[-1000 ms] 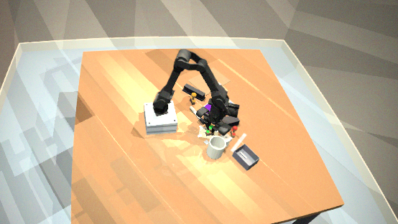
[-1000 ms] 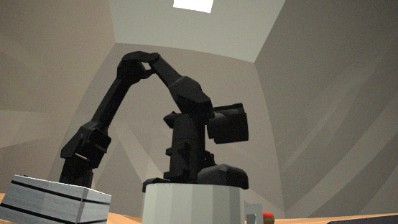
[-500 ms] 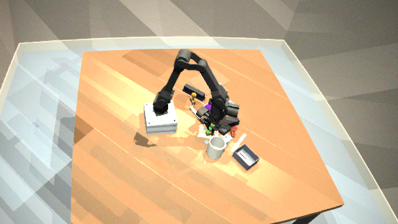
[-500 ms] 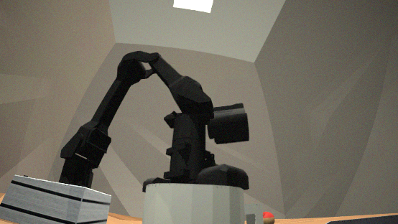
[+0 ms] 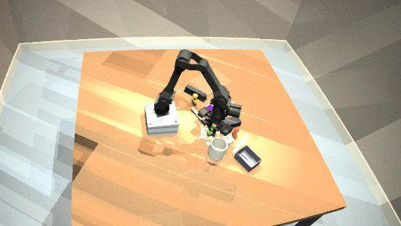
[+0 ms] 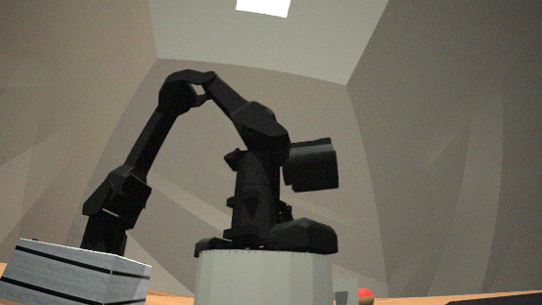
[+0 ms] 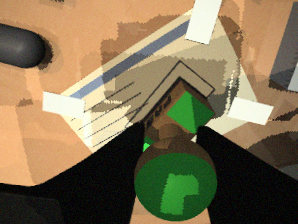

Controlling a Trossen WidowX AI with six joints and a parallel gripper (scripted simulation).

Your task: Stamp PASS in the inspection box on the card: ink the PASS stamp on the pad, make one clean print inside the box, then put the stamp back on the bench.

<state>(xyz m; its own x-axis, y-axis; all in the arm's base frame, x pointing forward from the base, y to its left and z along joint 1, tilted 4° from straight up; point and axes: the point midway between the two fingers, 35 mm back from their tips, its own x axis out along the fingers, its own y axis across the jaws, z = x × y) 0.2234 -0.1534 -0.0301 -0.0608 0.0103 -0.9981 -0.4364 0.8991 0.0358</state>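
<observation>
Right now the card is 3 cm below my gripper tip and 1 cm to the left of it. Also, from my gripper tip: green-knobbed stamp right at my gripper tip; then grey cup 12 cm to the right, 1 cm behind, 1 cm above; then grey block 7 cm ahead, 6 cm to the right, 1 cm below.
</observation>
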